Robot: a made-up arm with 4 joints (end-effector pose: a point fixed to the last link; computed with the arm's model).
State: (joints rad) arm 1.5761 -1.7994 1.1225 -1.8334
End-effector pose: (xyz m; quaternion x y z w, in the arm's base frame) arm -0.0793 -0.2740 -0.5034 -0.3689 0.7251 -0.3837 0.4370
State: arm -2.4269 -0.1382 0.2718 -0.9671
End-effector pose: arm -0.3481 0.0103 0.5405 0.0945 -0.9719 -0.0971 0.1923
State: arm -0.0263 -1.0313 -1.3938 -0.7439
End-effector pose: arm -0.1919 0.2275 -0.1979 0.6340 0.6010 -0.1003 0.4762
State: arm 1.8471 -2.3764 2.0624 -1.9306
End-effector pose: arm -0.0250 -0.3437 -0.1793 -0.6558 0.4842 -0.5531 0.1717
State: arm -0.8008 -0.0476 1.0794 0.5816
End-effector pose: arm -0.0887 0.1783 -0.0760 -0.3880 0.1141 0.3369 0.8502
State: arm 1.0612 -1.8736 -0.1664 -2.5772
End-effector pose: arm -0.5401 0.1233 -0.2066 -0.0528 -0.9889 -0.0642 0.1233
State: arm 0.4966 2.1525 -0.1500 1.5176
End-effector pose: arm -0.2733 0.0450 0.0517 -0.0633 0.8690 -0.0402 0.4890
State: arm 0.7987 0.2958 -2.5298 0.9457
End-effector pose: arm 0.2678 -0.2094 0.0608 0.9509 -0.2566 0.0709 0.1576
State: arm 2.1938 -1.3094 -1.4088 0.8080
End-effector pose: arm 0.3523 -0.1931 0.1181 0.6471 -0.5706 0.0247 0.5051
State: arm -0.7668 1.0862 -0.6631 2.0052
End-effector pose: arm -0.2111 -0.0700 0.2928 0.2166 -0.8677 -0.2430 0.3756
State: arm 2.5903 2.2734 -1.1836 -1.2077
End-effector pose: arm -0.0537 0.3183 -0.2341 0.5547 0.8026 -0.0590 0.2111
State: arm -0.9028 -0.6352 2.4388 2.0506
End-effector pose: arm -0.5595 0.0663 0.3996 0.2081 -0.0873 0.9155 0.3330
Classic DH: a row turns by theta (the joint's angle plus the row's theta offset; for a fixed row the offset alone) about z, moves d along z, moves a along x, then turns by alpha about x. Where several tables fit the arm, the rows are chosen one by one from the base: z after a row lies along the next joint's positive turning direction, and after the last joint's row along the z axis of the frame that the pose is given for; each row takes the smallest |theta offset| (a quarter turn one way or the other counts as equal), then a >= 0, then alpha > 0; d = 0 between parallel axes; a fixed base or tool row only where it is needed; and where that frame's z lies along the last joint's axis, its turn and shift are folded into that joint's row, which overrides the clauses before.
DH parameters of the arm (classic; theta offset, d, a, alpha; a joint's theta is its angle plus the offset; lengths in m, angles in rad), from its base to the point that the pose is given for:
base (fixed): 0 0.152 0 1.5708
joint 1: -0.092 0 -0.2069 0
joint 2: -1.4788 0.004 0.222 1.5708
joint 3: 0 -0.084 0.039 -1.5708
joint 4: 1.5708 -0.09 0.305 -1.5708
tool (fixed): 0 0.036 0 0

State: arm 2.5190 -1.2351 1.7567 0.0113
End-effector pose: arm 0.5641 -0.0202 0.3012 -0.6191 -0.3851 -0.4574 0.5092
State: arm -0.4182 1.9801 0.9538 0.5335
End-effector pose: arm 0.0327 0.1681 0.5795 -0.3997 -0.7696 -0.2258 0.4438
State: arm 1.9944 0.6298 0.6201 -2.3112
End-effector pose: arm 0.4019 -0.0984 0.3517 0.2384 -0.1484 -0.1904 0.9407
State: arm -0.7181 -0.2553 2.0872 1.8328
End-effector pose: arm -0.5082 0.1657 0.0892 -0.1442 -0.2096 0.8521 0.4574
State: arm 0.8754 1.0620 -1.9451 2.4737
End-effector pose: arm 0.0877 -0.1501 -0.0945 -0.7968 0.4535 0.2189 0.3340
